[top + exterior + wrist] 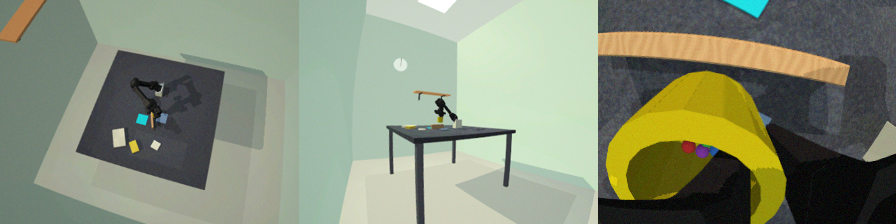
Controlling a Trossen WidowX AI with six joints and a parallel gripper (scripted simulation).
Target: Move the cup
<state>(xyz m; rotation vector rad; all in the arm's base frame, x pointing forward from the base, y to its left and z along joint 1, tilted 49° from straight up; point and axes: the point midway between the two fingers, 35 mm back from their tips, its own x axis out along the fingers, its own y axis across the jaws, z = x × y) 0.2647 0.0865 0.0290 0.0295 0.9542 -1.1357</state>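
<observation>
Right now my gripper tip is 80 mm short of the cyan pad, 110 mm to the left of it and 120 mm above it. Round my gripper tip: thin wooden bar 40 mm ahead, 20 mm to the right, 100 mm below; then light blue pad 70 mm to the left, 120 mm below; then cup 20 mm ahead, 20 mm to the left.
</observation>
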